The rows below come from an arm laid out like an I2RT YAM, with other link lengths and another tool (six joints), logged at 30 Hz.
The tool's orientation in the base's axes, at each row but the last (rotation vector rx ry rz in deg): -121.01, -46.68, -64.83; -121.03, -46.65, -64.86; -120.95, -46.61, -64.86; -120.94, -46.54, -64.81; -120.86, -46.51, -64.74; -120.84, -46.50, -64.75; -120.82, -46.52, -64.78; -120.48, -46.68, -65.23; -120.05, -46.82, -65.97; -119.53, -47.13, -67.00; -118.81, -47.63, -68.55
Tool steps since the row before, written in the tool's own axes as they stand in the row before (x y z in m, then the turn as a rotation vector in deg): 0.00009, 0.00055, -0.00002, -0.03, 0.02, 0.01; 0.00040, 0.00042, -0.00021, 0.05, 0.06, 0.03; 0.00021, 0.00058, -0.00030, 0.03, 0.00, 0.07; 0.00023, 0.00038, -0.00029, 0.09, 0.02, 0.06; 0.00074, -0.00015, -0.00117, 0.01, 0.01, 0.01; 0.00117, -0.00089, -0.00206, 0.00, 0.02, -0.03; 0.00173, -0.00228, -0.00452, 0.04, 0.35, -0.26; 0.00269, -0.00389, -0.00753, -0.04, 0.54, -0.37; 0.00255, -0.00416, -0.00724, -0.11, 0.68, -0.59; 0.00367, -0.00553, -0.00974, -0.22, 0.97, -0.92; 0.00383, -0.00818, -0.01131, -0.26, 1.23, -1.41
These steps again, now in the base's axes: 0.00044, -0.00034, -0.00003, 0.01, -0.01, -0.03; 0.00039, -0.00033, 0.00035, 0.08, 0.00, 0.02; 0.00038, -0.00054, 0.00019, 0.05, 0.06, -0.01; 0.00024, -0.00040, 0.00025, 0.08, 0.05, 0.05; -0.00036, -0.00060, 0.00120, 0.02, 0.00, 0.00; -0.00115, -0.00070, 0.00214, 0.00, -0.03, 0.01; -0.00315, -0.00153, 0.00404, 0.15, -0.40, 0.08; -0.00545, -0.00255, 0.00655, 0.20, -0.62, 0.01; -0.00564, -0.00222, 0.00628, 0.17, -0.89, 0.02; -0.00756, -0.00301, 0.00853, 0.17, -1.34, 0.01; -0.01052, -0.00252, 0.00962, 0.10, -1.88, 0.13
